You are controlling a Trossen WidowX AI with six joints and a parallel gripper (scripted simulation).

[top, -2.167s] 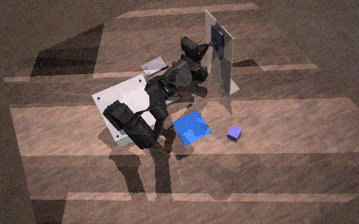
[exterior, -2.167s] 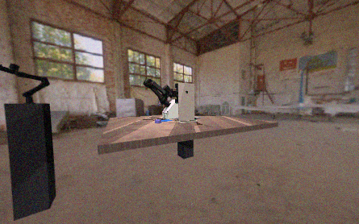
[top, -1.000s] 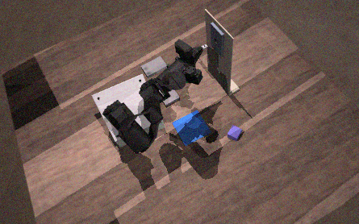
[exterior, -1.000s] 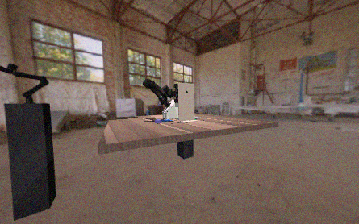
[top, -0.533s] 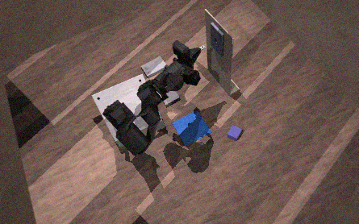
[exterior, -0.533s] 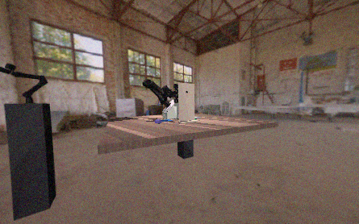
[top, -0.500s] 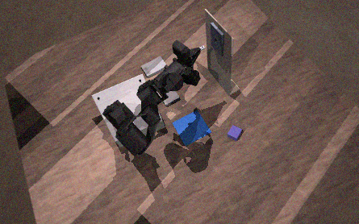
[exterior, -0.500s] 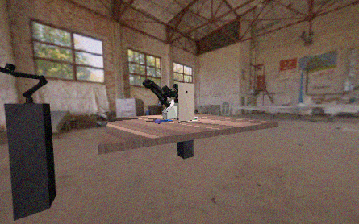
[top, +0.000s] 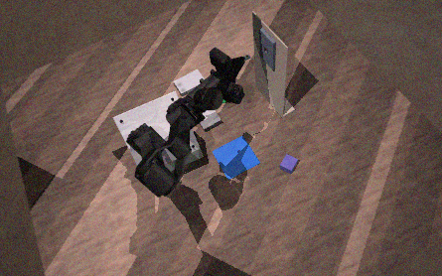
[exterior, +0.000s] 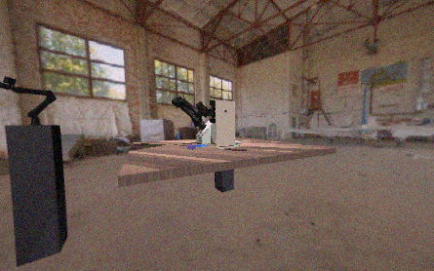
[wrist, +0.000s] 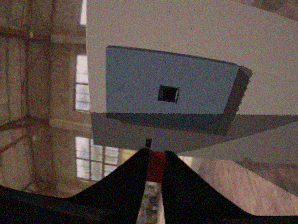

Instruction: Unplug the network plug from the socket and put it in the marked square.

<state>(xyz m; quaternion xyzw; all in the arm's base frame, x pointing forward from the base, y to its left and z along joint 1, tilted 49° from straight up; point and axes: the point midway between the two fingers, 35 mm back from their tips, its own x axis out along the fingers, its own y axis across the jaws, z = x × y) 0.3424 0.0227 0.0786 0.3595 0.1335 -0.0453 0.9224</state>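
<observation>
My gripper tip is 280 mm above the blue marked square, 140 mm past it and 120 mm to the left of it. Round my gripper tip: grey panel (120 mm below, 90 mm ahead, 10 mm to the right); plug (right at my gripper tip).
</observation>
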